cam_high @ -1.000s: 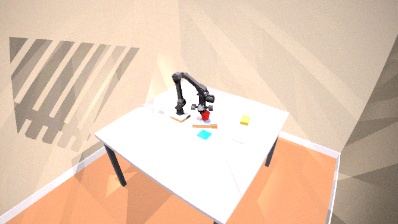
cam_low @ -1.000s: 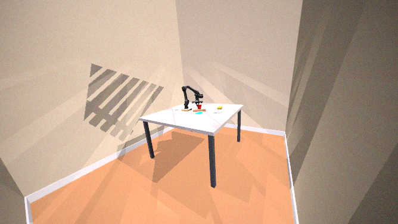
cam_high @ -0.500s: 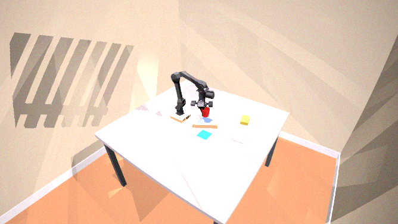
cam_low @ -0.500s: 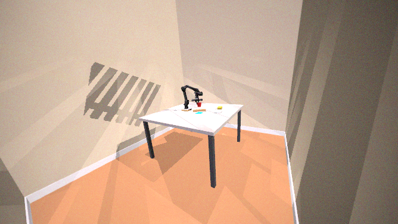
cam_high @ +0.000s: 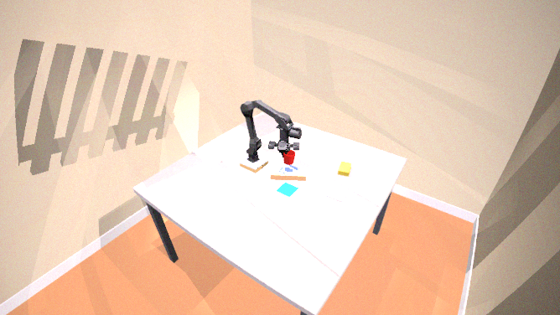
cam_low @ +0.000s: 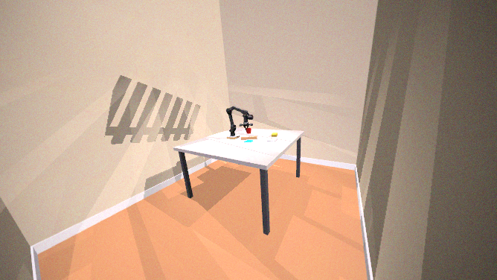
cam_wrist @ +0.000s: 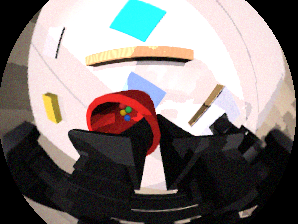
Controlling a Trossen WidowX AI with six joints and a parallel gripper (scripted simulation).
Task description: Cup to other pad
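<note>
The cyan pad lies 15 cm ahead of my gripper tip, 13 cm to the right of it and 10 cm below it. From my gripper tip the other things lie so: pale flat sheet (38 cm ahead, 4 cm to the left, 9 cm below); then wooden bar (8 cm ahead, 5 cm to the right, 9 cm below); then red cup (2 cm ahead, 2 cm to the left).
</note>
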